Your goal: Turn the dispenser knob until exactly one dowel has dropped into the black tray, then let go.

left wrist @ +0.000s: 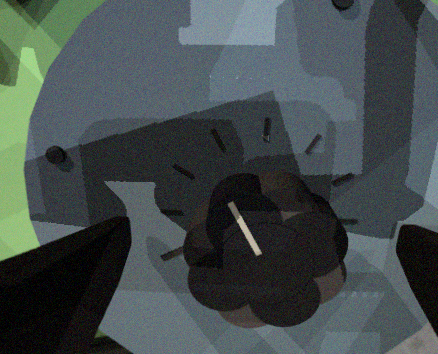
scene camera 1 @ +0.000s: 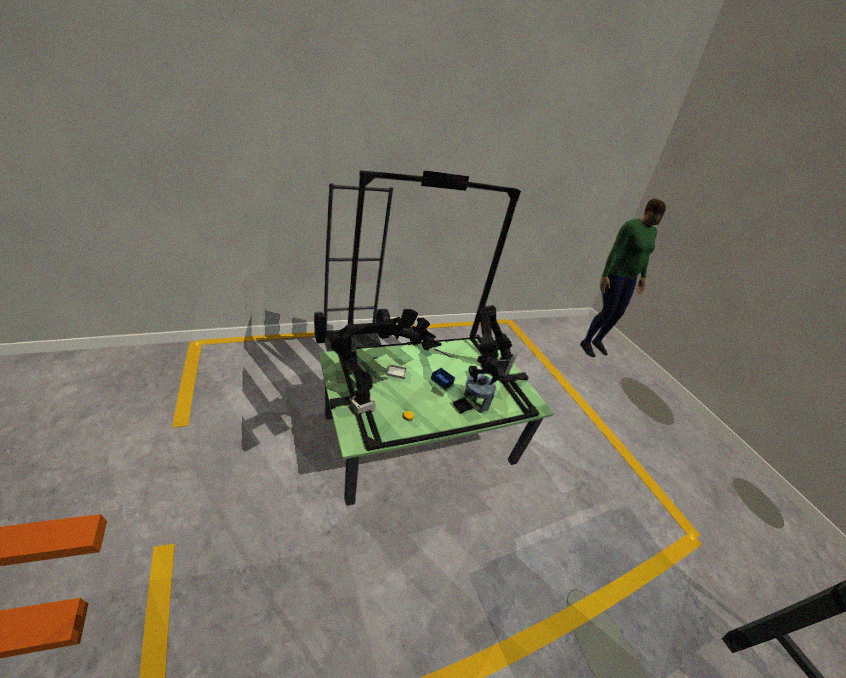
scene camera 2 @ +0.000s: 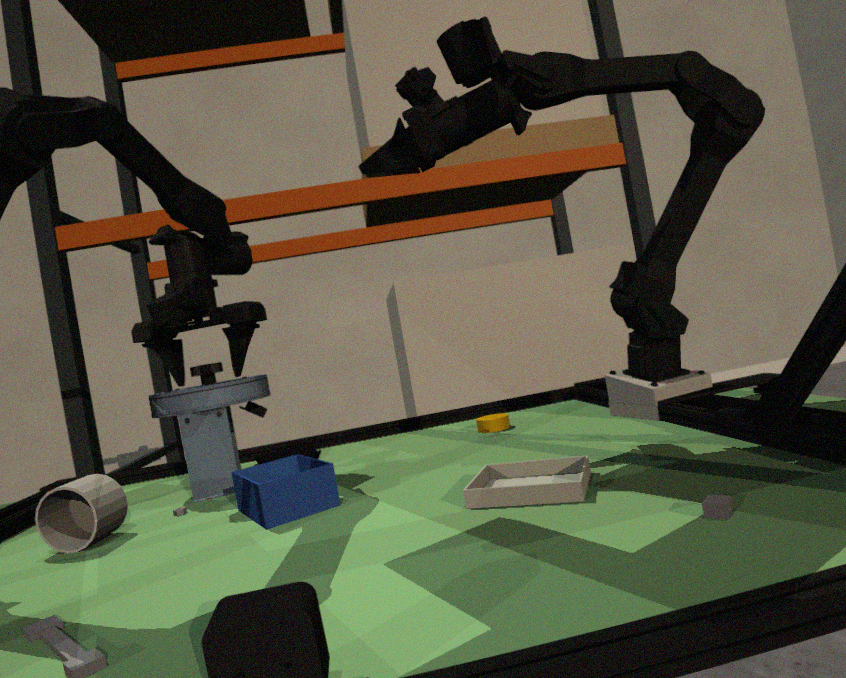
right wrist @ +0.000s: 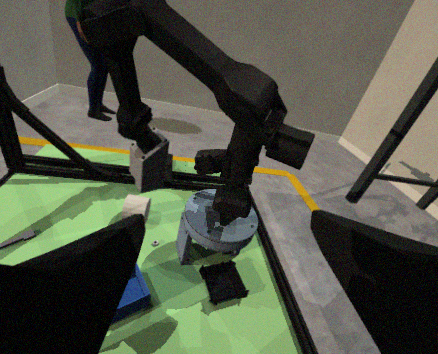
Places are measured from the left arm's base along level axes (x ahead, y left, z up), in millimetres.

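Where they show: left gripper, fingertip midpoint: [left wrist: 263, 234] [scene camera 1: 482, 383] [scene camera 2: 209, 381]; right gripper, fingertip midpoint: [scene camera 1: 438, 340] [scene camera 2: 363, 172] [right wrist: 229, 220]; left arm's base at its link origin: [scene camera 1: 506, 357] [right wrist: 149, 142]; right arm's base at its link origin: [scene camera 1: 362, 400] [scene camera 2: 655, 373].
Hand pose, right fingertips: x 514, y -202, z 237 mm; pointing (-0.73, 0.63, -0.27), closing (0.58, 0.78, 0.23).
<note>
Things, the pixels of their top centre, and the offset from my right fingertips.
- grey-blue dispenser at its top centre: [left wrist: 259, 218] [scene camera 2: 209, 383] [right wrist: 222, 211] [scene camera 1: 481, 383] dz -236, dx -179, dy +221 mm
- black tray at its top centre: [scene camera 2: 286, 453] [right wrist: 223, 280] [scene camera 1: 463, 404] dz -358, dx -94, dy +193 mm
- blue bin at its top centre: [scene camera 2: 279, 467] [right wrist: 112, 288] [scene camera 1: 443, 375] dz -337, dx -181, dy -11 mm
- beige cylinder at its top centre: [scene camera 2: 77, 480] [right wrist: 137, 199] dz -312, dx -365, dy +109 mm
- small nut at its top centre: [scene camera 2: 179, 508] [right wrist: 155, 242] dz -376, dx -266, dy +117 mm
- beige tray at its top centre: [scene camera 2: 528, 472] [scene camera 1: 397, 370] dz -366, dx -27, dy -231 mm
- yellow disc at its top centre: [scene camera 2: 491, 416] [scene camera 1: 409, 414] dz -363, dx +180, dy +39 mm
- grey block at its top centre: [scene camera 2: 716, 499] dz -372, dx -20, dy -404 mm
The grey-blue dispenser [scene camera 1: 480, 390] [scene camera 2: 210, 452] [left wrist: 135, 75] [right wrist: 200, 227] has a round top with dark tick marks. Its dark lobed knob [scene camera 2: 206, 368] [left wrist: 280, 280] has a white line slanting to the upper left in the left wrist view. My left gripper [scene camera 2: 209, 379] [left wrist: 263, 234] is open and points down, one finger on each side of the knob, with gaps between. The black tray [scene camera 1: 462, 405] [right wrist: 224, 284] lies on the table beside the dispenser; I can make out no dowel in it. My right gripper [scene camera 2: 362, 169] is open and empty, high above the table.
A blue bin [scene camera 1: 442, 377] [scene camera 2: 289, 494] [right wrist: 134, 295] stands close to the dispenser. A beige cylinder [scene camera 2: 105, 504] [right wrist: 136, 206], a small nut [scene camera 2: 180, 512] [right wrist: 155, 243], a beige tray [scene camera 1: 396, 370] [scene camera 2: 526, 497], a yellow disc [scene camera 1: 408, 415] [scene camera 2: 492, 423] and a grey block [scene camera 2: 718, 506] lie about the table.
</note>
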